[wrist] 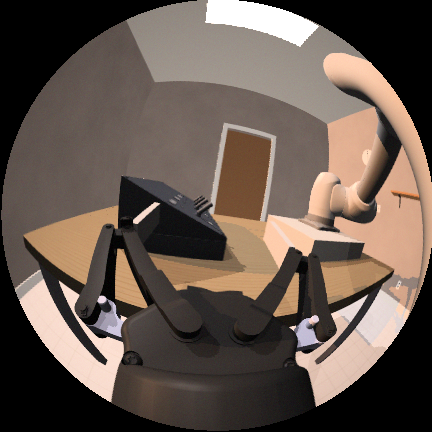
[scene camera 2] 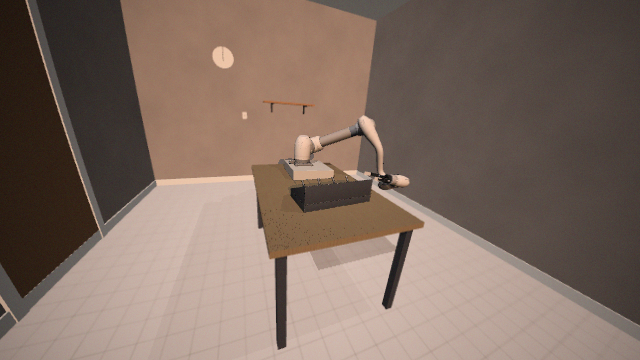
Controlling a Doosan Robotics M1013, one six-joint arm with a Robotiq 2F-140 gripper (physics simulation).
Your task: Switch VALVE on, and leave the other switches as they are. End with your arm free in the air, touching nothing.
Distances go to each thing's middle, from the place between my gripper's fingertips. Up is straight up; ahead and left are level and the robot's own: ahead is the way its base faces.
The switch panel (scene camera 2: 310, 198) is 100 mm ahead of my hand, 380 mm to the right of it and 40 mm below it.
